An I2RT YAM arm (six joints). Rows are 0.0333 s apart.
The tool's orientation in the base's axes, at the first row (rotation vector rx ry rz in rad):
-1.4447 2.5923 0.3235
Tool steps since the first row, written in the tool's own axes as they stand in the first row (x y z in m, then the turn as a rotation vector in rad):
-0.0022 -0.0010 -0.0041 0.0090 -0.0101 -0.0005
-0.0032 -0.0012 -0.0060 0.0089 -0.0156 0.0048
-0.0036 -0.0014 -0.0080 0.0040 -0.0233 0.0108
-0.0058 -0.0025 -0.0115 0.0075 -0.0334 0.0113
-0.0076 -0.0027 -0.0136 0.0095 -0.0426 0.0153
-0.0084 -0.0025 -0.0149 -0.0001 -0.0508 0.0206
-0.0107 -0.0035 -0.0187 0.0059 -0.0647 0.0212
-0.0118 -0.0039 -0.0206 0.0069 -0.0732 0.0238
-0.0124 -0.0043 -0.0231 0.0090 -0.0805 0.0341
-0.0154 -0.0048 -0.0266 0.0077 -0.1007 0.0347
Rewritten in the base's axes. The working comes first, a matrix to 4 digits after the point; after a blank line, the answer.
The tool's axes in the first row as the columns of a matrix, in the base's axes (used below as rounded here):
-0.5223 -0.8522 0.0309
-0.8185 0.5111 0.2624
-0.2394 0.1117 -0.9645

0.0019 0.0002 0.0044 0.0039 -0.0127 -0.0028
0.0025 0.0004 0.0064 0.0088 -0.0140 -0.0085
0.0028 0.0001 0.0084 0.0181 -0.0123 -0.0140
0.0048 0.0005 0.0122 0.0249 -0.0202 -0.0164
0.0059 0.0013 0.0146 0.0318 -0.0255 -0.0218
0.0061 0.0017 0.0161 0.0440 -0.0205 -0.0255
0.0080 0.0021 0.0202 0.0527 -0.0323 -0.0291
0.0089 0.0023 0.0223 0.0595 -0.0368 -0.0328
0.0094 0.0019 0.0248 0.0650 -0.0396 -0.0440
0.0113 0.0032 0.0288 0.0829 -0.0487 -0.0466

